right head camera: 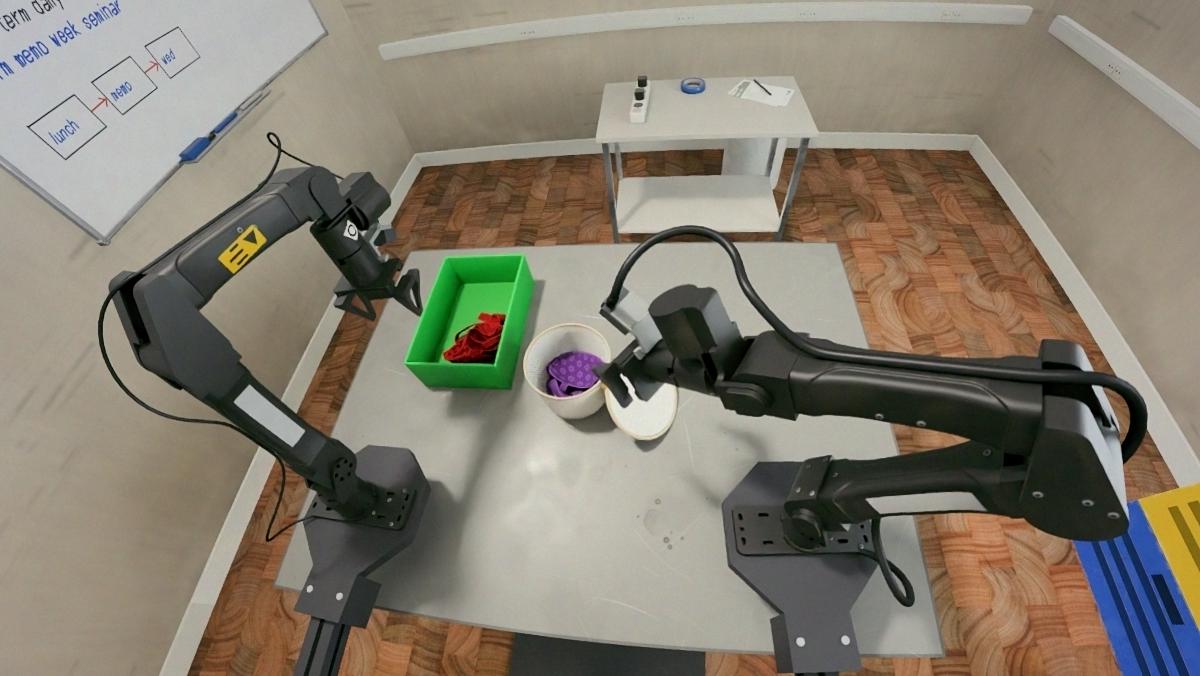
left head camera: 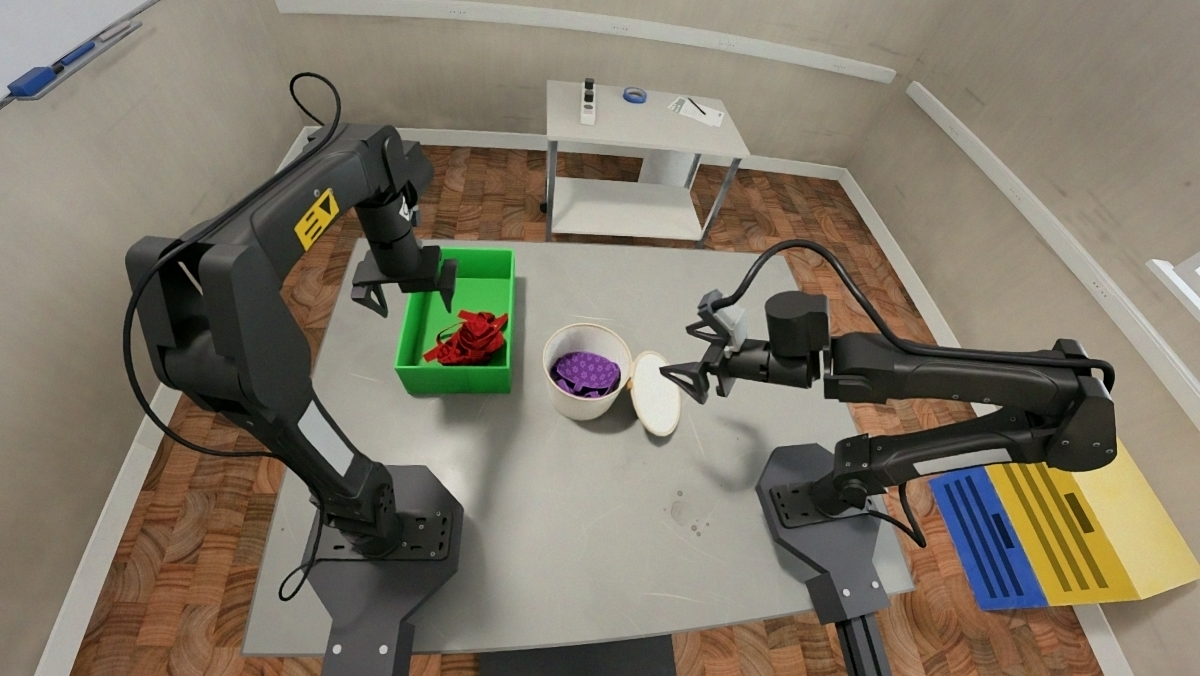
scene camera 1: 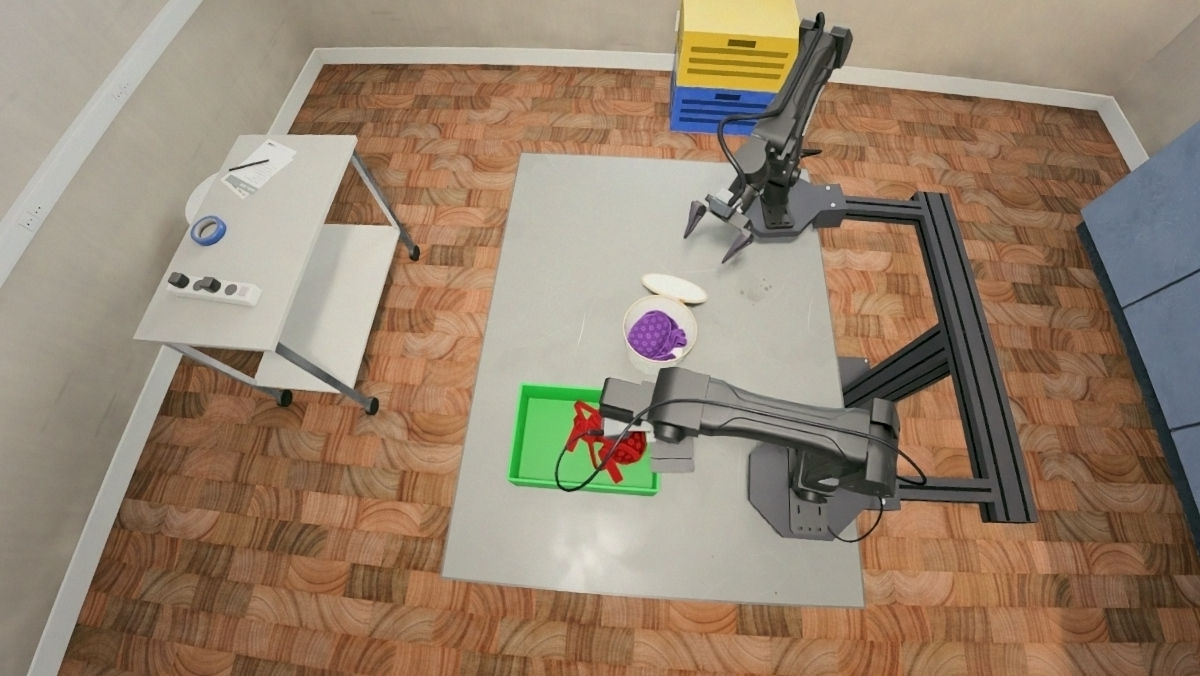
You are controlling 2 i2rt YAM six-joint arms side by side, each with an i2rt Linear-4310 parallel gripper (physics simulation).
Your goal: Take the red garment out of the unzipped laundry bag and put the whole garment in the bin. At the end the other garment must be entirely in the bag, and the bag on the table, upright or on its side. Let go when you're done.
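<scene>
The red garment [left head camera: 474, 340] [right head camera: 478, 340] [scene camera 1: 625, 449] lies crumpled inside the green bin [left head camera: 453, 380] [right head camera: 461, 377] [scene camera 1: 514, 436]. The cream laundry bag [left head camera: 579, 408] [right head camera: 571, 408] stands upright on the table beside the bin. Its lid [left head camera: 656, 398] [right head camera: 646, 415] [scene camera 1: 674, 288] hangs open at its side. The purple garment [left head camera: 587, 371] [right head camera: 575, 369] [scene camera 1: 652, 334] lies inside the bag, below the rim. My left gripper [left head camera: 415, 310] [right head camera: 395, 315] is open and empty, above the bin's outer side; its fingers are hidden in the scene view. My right gripper [left head camera: 681, 352] [right head camera: 614, 386] [scene camera 1: 707, 248] is open and empty, above the table on the lid's side.
The grey table [left head camera: 571, 537] [right head camera: 554, 537] [scene camera 1: 537, 537] carries both arm bases at its near edge. A white trolley [left head camera: 621, 134] [right head camera: 688, 130] [scene camera 1: 277, 243] stands beyond the far edge. Blue and yellow crates [left head camera: 1007, 537] [scene camera 1: 730, 67] stand on the floor past the right arm.
</scene>
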